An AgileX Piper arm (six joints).
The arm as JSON. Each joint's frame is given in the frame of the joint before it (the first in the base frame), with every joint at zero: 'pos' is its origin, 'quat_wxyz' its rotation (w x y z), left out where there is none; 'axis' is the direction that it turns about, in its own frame. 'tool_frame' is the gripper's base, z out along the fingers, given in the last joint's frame.
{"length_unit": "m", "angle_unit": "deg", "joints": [
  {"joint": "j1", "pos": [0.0, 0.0, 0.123], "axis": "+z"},
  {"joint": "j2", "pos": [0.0, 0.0, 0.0], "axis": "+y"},
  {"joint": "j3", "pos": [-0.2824, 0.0, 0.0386], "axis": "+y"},
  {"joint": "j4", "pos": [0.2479, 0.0, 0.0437], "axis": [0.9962, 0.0, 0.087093]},
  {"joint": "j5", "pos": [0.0, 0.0, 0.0], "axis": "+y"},
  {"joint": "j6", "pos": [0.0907, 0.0, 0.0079], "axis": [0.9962, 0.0, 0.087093]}
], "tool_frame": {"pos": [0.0, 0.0, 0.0], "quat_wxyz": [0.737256, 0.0, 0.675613, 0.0]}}
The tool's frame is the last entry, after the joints.
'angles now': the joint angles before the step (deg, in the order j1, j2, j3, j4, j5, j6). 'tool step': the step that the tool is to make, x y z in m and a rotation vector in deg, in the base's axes. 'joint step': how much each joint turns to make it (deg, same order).
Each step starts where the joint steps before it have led.
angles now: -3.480, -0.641, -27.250, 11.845, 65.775, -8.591
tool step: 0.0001, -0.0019, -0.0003, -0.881, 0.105, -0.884
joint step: -0.014, 0.005, -0.003, -1.331, -0.001, 0.279
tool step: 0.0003, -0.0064, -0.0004, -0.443, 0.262, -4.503
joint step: 0.000, -0.011, -0.007, -4.430, -0.261, 3.876
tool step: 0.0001, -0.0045, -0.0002, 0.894, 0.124, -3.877
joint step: 0.036, 0.007, 0.021, -3.105, -0.149, 4.142
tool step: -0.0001, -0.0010, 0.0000, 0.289, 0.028, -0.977
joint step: -0.041, -0.007, -0.015, -0.700, 0.025, 1.038
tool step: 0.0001, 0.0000, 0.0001, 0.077, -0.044, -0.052
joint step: -0.005, 0.022, -0.003, 0.005, -0.061, 0.088
